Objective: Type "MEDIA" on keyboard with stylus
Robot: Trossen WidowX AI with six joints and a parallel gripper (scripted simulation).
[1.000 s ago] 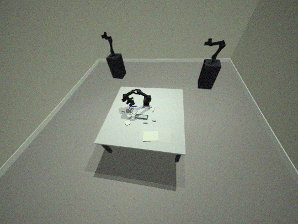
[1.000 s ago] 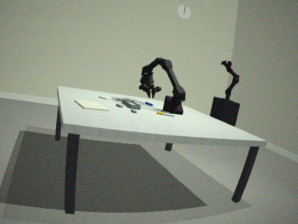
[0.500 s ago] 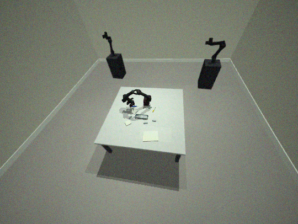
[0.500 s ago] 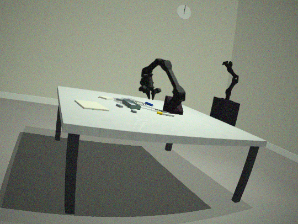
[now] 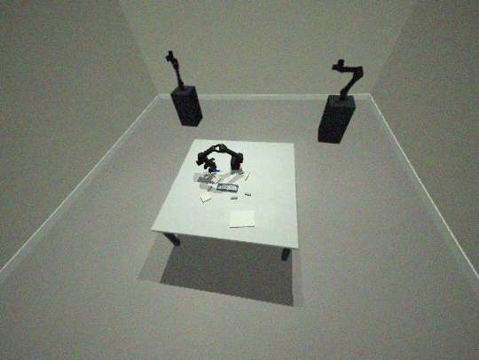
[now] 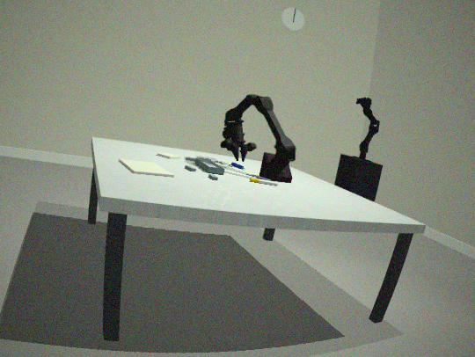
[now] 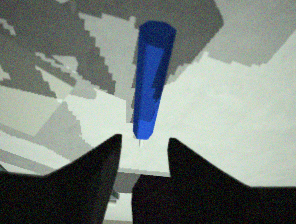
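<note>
Now: gripper tip 30 mm above the blue stylus and 20 mm to the right of it. From my gripper tip the other things lie so: yellow-tipped pen (360 mm to the left, 30 mm below, 20 mm ahead).
</note>
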